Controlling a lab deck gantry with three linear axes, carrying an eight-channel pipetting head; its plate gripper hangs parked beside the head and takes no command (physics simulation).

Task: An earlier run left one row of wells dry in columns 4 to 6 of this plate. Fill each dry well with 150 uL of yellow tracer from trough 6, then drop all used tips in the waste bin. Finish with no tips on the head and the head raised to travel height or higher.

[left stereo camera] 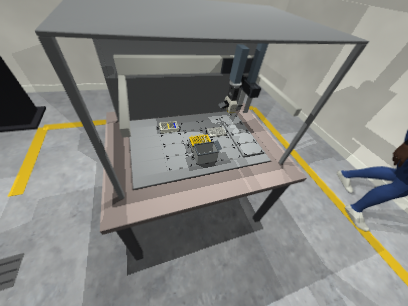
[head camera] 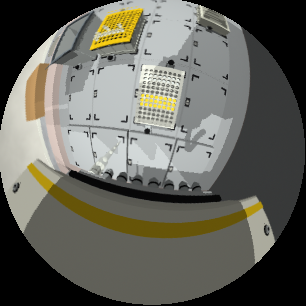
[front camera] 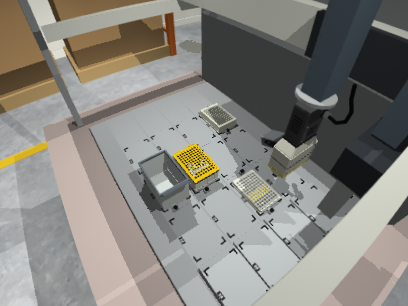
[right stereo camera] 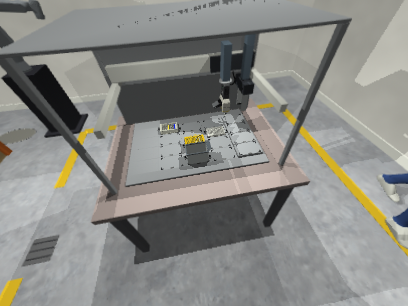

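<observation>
The pipetting head (front camera: 292,156) (left stereo camera: 231,105) (right stereo camera: 225,105) hangs raised above the deck, behind and to the right of the well plate (front camera: 256,191) (head camera: 160,97) in the front view. One pale tip (head camera: 106,160) shows on the leftmost nozzle in the head view; the other visible nozzles look bare. Yellow wells form a band across the plate; whether any there is dry is too small to tell. The trough rack (front camera: 218,117) (head camera: 214,21) (left stereo camera: 169,126) stands at the back. The waste bin (front camera: 172,196) (head camera: 75,37) stands front left. The parked plate gripper (front camera: 270,140) is beside the head, its fingers unclear.
A yellow tip rack (front camera: 196,162) (head camera: 118,30) (left stereo camera: 200,140) (right stereo camera: 194,139) stands between the bin and the plate, with some tip positions looking pale. A second dark vertical arm (front camera: 372,162) hangs to the right of the head. Frame posts and beams surround the deck.
</observation>
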